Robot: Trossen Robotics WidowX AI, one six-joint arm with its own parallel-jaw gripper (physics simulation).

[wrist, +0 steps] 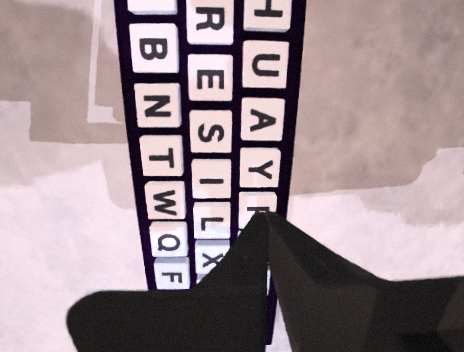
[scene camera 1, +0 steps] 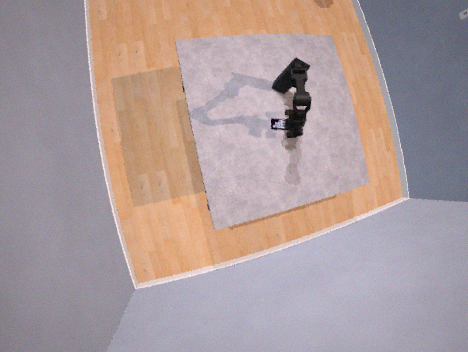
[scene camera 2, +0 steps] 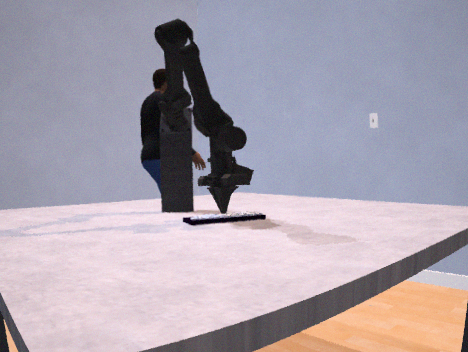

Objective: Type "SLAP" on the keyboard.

Observation:
I see my gripper (scene camera 2: 223,213) and a keyboard (scene camera 2: 246,215).
My gripper shows as well in the wrist view (wrist: 264,221).

